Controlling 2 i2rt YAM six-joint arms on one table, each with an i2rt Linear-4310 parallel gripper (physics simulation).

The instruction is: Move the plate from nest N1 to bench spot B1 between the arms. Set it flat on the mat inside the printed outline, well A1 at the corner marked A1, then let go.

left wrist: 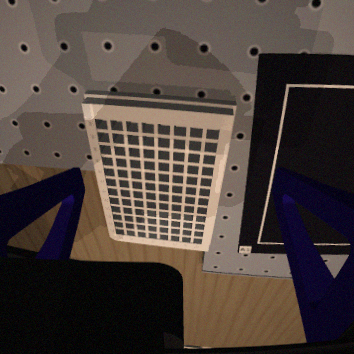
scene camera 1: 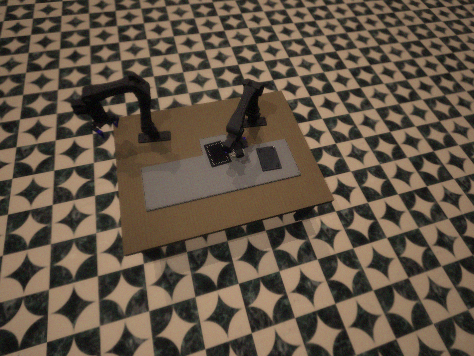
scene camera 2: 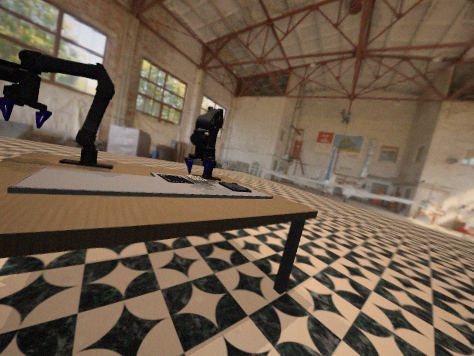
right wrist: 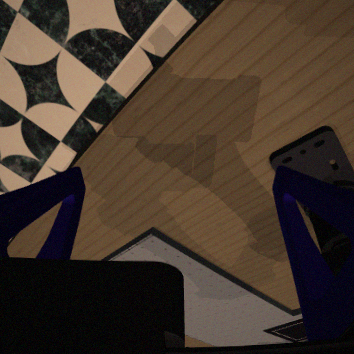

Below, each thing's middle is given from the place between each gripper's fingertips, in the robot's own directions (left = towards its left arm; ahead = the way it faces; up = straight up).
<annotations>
Right now the well plate [left wrist: 159,160] is 4 cm behind my left hand, 2 cm to the left of it and 4 cm below it. The rest, counted from my left hand: black pad with printed outline [left wrist: 295,125] (3 cm behind, 11 cm to the right, 4 cm below).
Right now my right hand is 18 cm short of the black pad with printed outline, 58 cm to the right of it and 12 cm above it. The rest, counted from my right hand: well plate: 16 cm ahead, 71 cm to the left, 12 cm below.
</annotations>
